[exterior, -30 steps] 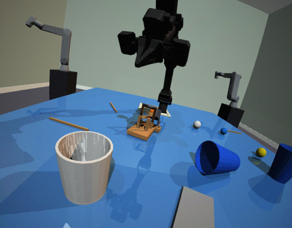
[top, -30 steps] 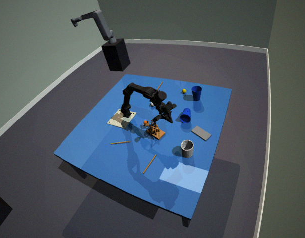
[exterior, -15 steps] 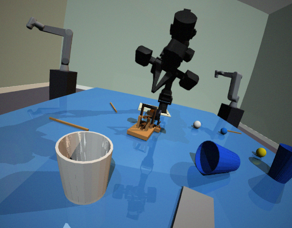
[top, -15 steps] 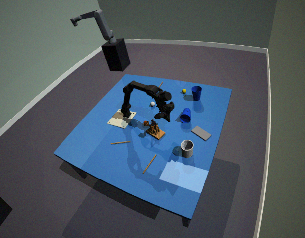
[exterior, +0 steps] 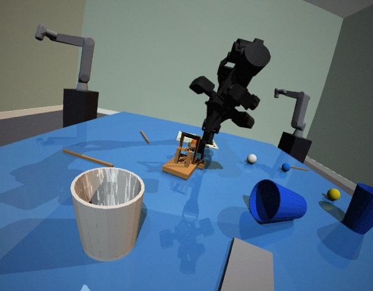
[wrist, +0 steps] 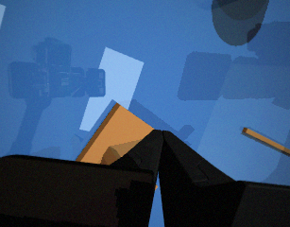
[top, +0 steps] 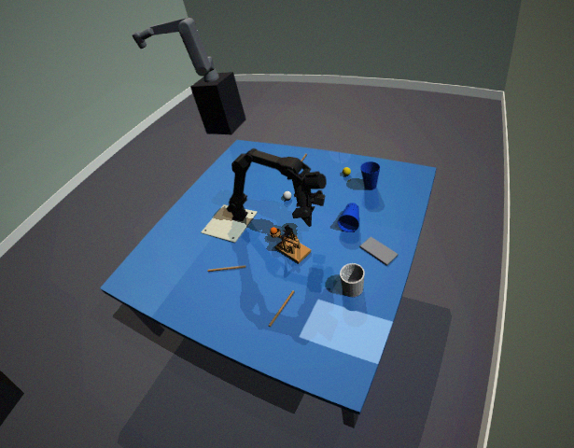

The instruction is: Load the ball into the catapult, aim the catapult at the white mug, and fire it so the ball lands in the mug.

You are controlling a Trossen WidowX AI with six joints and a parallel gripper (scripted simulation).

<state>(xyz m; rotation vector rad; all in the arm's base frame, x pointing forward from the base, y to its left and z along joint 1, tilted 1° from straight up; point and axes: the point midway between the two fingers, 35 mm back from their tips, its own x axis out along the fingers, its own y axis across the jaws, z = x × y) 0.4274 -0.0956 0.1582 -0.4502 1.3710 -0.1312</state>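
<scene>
The orange ball is 190 mm behind my gripper tip, 80 mm below it and 10 mm to the left of it. Round my gripper tip: grey slab 270 mm ahead, 140 mm below, 60 mm to the left; then white mug 220 mm ahead, 150 mm to the right, 120 mm below; then catapult 120 mm behind, 90 mm below.
</scene>
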